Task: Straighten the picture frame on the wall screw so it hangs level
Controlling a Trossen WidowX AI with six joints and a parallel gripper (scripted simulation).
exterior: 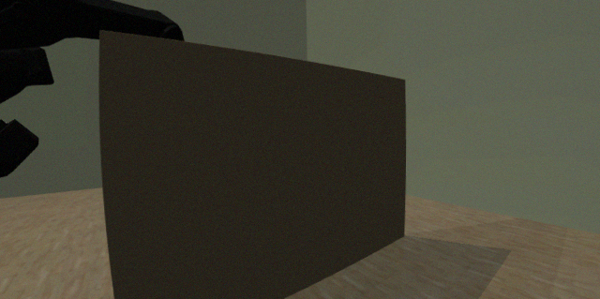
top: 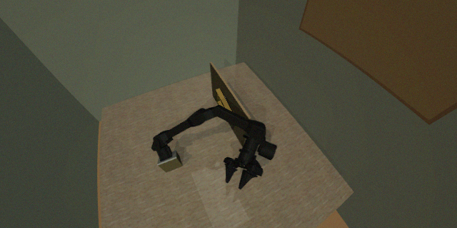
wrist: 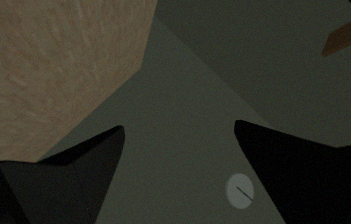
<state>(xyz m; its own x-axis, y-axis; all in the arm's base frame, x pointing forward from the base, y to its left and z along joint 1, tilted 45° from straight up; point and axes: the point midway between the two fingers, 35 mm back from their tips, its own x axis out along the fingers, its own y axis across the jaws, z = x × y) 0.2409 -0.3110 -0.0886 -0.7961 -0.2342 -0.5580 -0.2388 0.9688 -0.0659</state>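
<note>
The yellow picture frame is 190 mm ahead of my gripper tip, 420 mm to the left of it and 80 mm below it. Round my gripper tip: wall board: 200 mm ahead, 430 mm to the left, 90 mm below.
</note>
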